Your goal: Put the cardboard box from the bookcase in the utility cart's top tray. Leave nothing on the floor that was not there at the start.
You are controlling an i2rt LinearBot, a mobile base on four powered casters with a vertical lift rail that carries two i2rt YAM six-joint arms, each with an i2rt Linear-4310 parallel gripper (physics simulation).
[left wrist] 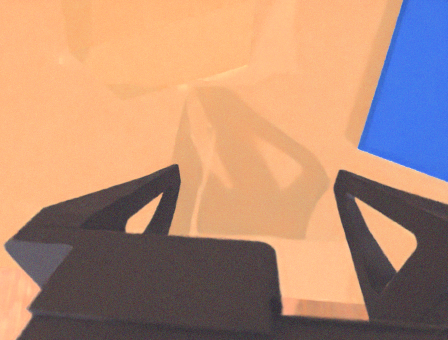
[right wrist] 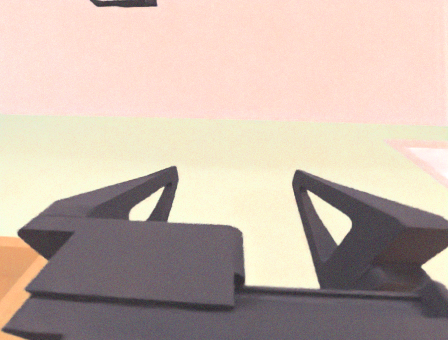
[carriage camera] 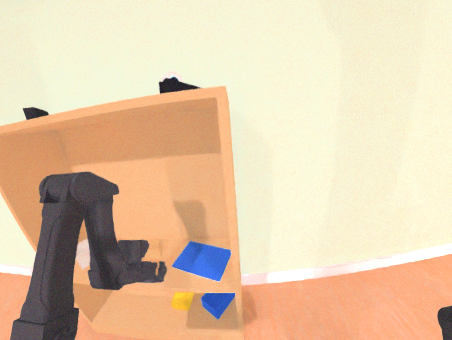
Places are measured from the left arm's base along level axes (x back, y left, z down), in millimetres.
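Where they show: left gripper, between the fingertips: (left wrist: 255,175) (carriage camera: 155,270); right gripper, between the fingertips: (right wrist: 234,174).
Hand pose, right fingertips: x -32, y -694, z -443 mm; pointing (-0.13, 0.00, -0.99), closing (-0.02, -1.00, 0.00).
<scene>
Things, the pixels of their centre, and the offset from my right fingertips.
- flat blue object, middle of its body: (carriage camera: 202,258) dx -373, dy +515, dz +562 mm
- yellow block, middle of its body: (carriage camera: 184,294) dx -419, dy +678, dz +896 mm
- blue block, middle of its body: (carriage camera: 219,296) dx -402, dy +480, dz +881 mm
- whitish object, middle of its body: (carriage camera: 93,248) dx -382, dy +1048, dz +531 mm
The wooden bookcase (carriage camera: 229,175) (right wrist: 15,260) stands at the left in the carriage view. My left gripper (carriage camera: 155,259) (left wrist: 255,175) is open with nothing between its fingers. It is at the bookcase's middle shelf, left of a flat blue object. In the left wrist view, a tan shape with a pale lower edge shows at the top, beyond the fingertips; I cannot tell whether it is the cardboard box or shadow. My right gripper (right wrist: 234,174) is open and empty, facing the wall. The utility cart does not show in these views.
The flat blue object (carriage camera: 202,261) (left wrist: 410,100) lies on the middle shelf. A yellow block (carriage camera: 182,301) and a blue block (carriage camera: 217,304) are on the shelf below. A whitish object (carriage camera: 83,255) shows behind my left arm. Dark objects (carriage camera: 175,86) (carriage camera: 35,113) show at the bookcase's top.
</scene>
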